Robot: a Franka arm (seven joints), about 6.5 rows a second.
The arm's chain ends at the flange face. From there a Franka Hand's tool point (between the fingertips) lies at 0.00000 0.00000 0.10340 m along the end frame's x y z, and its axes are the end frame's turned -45 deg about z.
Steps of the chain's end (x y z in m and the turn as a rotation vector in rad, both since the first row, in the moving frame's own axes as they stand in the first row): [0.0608 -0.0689 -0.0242 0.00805 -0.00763 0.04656]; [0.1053 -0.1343 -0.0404 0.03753 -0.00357 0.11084]
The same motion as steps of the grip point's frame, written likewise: [0.0918 -0.0069 -0.0242 0.01109 0.00030 0.04656]; [0.1721 -0.0234 -0.0405 0.02906 0.02401 0.11084]
